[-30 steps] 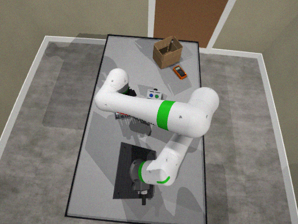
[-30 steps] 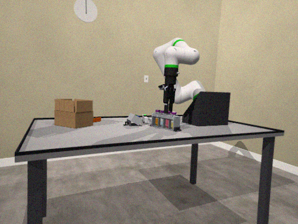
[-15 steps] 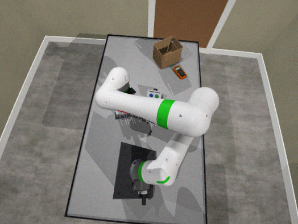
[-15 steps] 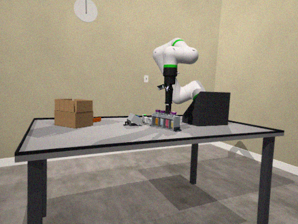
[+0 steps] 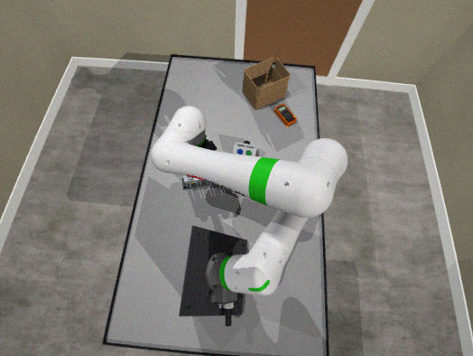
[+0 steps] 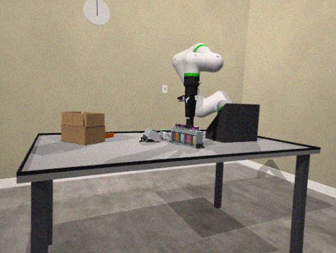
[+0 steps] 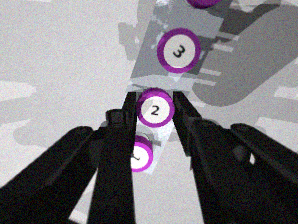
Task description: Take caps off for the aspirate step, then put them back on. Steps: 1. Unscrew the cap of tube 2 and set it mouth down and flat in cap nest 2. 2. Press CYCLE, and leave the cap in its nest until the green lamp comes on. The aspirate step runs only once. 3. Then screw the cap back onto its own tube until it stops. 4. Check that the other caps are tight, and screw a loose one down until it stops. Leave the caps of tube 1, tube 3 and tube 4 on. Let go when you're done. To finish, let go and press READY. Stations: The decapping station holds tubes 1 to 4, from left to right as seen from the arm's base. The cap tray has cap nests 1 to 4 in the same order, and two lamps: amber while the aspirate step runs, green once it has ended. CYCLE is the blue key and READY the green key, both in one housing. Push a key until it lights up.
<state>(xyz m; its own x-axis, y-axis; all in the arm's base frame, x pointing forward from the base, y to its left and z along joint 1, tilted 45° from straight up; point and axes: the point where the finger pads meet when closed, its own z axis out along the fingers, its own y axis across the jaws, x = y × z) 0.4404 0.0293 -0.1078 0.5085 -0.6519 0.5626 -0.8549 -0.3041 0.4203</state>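
Now: hand 5 cm to the right of the cap 1, 3 cm above it and 1 cm past it. Also, from my hand: cap 3 (5 cm to the right, 3 cm below, 1 cm ahead); then purple cap marked 2 (3 cm below); then cap 4 (10 cm to the right, 3 cm below, 2 cm ahead).
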